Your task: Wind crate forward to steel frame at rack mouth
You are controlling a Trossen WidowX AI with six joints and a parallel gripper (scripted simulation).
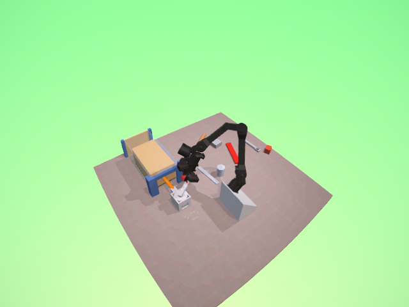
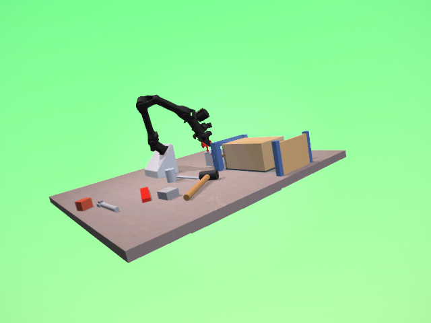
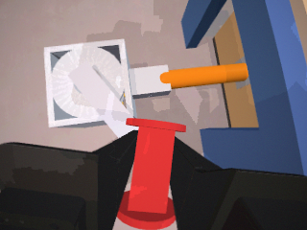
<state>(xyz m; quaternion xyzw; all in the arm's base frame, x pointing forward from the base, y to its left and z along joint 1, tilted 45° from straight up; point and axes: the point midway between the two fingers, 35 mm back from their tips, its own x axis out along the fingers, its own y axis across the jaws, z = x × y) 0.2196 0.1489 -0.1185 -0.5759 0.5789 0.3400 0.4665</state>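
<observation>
Right now my gripper tip is 3 cm past the winch handle, 3 cm above it and 1 cm to the right of it. Also, from my gripper tip: flat steel bar (21 cm to the right, 13 cm below, 5 cm ahead); white winch (10 cm below, 8 cm behind, 5 cm to the left); red grip (2 cm to the right).
</observation>
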